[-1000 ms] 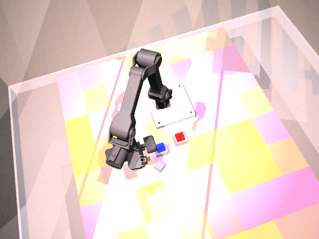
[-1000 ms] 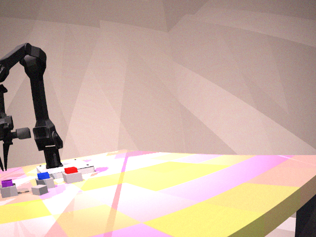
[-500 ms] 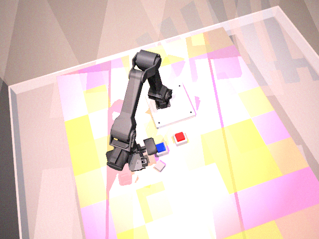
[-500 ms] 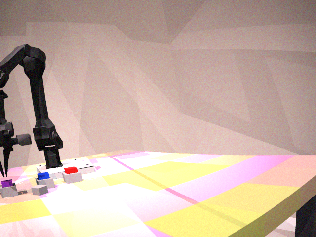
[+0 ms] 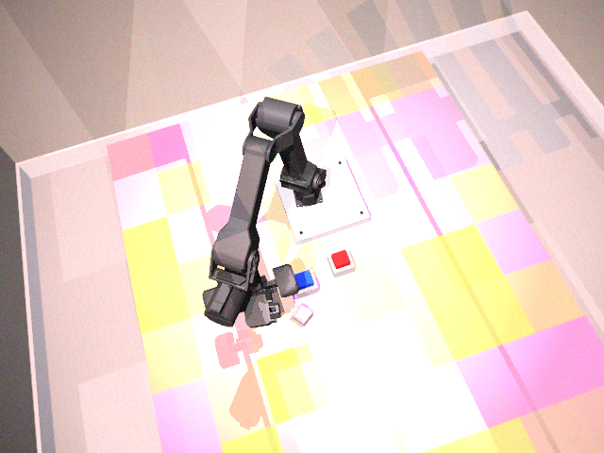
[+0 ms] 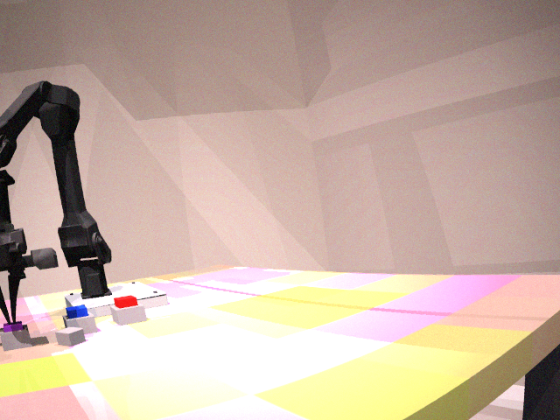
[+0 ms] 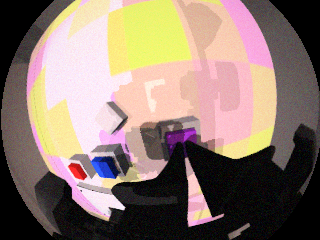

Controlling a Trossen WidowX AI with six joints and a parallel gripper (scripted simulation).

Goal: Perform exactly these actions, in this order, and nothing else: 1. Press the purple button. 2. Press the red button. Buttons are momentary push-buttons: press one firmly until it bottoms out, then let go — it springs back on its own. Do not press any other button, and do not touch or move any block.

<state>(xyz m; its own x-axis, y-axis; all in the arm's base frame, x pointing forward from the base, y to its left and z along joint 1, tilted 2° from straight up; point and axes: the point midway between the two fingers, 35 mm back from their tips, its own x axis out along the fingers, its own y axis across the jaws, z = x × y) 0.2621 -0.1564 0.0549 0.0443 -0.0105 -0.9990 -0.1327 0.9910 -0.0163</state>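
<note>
My gripper tip is now 10 mm above the purple button. The rest, counted from my gripper tip: red button: 70 mm behind, 200 mm to the left; then small pale block: 30 mm ahead, 90 mm to the left, 20 mm below; then blue button: 40 mm behind, 110 mm to the left.
</note>
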